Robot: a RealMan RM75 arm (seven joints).
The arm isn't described. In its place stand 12 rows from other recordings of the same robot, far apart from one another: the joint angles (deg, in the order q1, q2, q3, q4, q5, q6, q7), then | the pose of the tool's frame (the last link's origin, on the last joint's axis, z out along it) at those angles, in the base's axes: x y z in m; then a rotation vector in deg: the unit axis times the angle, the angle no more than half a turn.
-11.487, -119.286, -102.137, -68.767, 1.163, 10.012, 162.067 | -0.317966 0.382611 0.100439 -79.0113 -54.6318 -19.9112
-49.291, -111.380, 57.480, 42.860, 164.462, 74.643, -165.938 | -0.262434 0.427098 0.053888 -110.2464 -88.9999 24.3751
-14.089, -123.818, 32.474, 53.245, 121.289, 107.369, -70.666 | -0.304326 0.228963 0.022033 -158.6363 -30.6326 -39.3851
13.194, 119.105, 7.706, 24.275, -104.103, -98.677, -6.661 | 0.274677 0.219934 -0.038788 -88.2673 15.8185 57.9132
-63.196, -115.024, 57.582, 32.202, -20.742, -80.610, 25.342 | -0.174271 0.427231 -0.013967 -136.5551 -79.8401 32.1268
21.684, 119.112, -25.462, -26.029, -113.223, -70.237, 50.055 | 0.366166 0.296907 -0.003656 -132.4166 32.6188 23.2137
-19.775, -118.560, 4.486, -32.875, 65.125, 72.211, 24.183 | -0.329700 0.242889 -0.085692 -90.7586 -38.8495 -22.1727
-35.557, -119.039, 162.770, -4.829, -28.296, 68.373, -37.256 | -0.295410 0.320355 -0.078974 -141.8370 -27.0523 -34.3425
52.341, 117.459, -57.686, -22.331, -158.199, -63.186, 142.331 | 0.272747 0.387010 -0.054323 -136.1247 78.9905 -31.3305
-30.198, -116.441, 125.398, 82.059, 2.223, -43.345, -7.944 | -0.118896 0.352874 -0.088200 -130.2551 -14.4941 10.0145
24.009, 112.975, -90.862, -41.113, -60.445, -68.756, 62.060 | 0.212286 0.335929 -0.030090 -150.7303 13.1292 50.4132
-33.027, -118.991, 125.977, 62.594, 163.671, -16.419, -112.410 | -0.057606 0.361128 -0.104380 -104.5799 64.7835 -7.1389
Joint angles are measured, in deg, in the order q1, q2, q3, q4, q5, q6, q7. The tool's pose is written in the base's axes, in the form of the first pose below.
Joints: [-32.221 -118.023 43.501 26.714 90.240 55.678 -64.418]
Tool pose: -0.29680 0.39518 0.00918 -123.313 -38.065 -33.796
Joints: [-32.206 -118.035 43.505 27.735 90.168 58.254 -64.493]
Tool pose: -0.28895 0.39492 0.01175 -124.647 -36.006 -36.059
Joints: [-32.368 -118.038 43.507 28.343 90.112 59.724 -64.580]
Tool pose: -0.28328 0.39552 0.01338 -125.453 -34.648 -37.455
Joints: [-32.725 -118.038 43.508 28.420 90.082 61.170 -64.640]
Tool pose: -0.27749 0.39578 0.01298 -126.484 -33.659 -38.919
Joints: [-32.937 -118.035 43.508 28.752 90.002 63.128 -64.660]
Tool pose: -0.27109 0.39517 0.01347 -127.669 -32.254 -40.741
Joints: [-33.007 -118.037 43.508 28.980 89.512 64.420 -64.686]
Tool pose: -0.26693 0.39477 0.01462 -128.063 -31.482 -42.322
